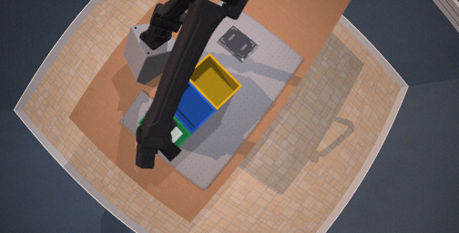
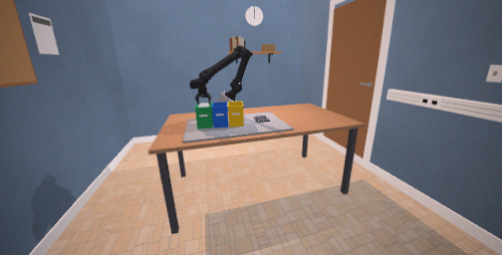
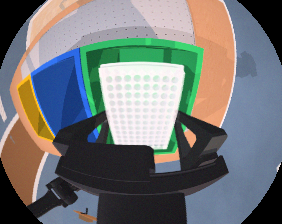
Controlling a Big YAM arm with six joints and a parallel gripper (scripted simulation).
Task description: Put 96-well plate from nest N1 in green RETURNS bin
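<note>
My hand is right at the white 96-well plate. From my hand the other things lie so: yellow bin 260 mm to the left, 90 mm below, 20 mm ahead; then green bin 90 mm below; then blue bin 130 mm to the left, 90 mm below, 10 mm ahead.
</note>
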